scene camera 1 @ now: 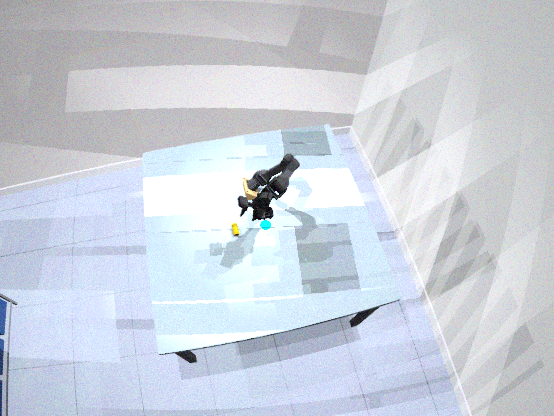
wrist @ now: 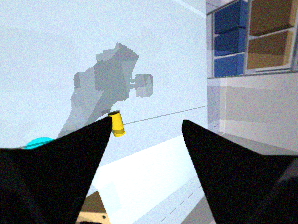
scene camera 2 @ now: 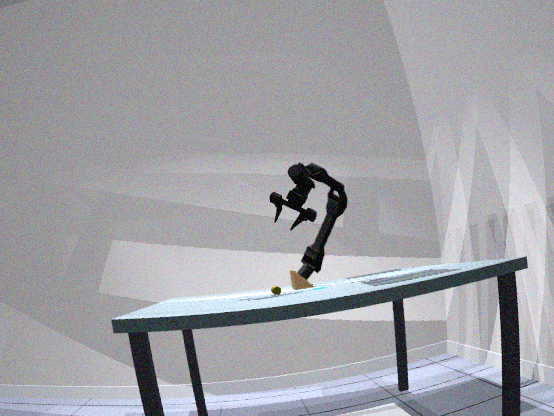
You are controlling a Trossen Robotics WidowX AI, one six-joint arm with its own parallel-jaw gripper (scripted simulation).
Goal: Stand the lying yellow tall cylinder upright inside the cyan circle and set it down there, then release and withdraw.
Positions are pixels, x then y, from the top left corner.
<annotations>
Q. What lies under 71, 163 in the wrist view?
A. My gripper.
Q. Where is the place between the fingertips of my gripper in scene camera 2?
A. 282, 226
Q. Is my gripper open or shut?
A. Open.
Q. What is my gripper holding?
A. Nothing.
</annotations>
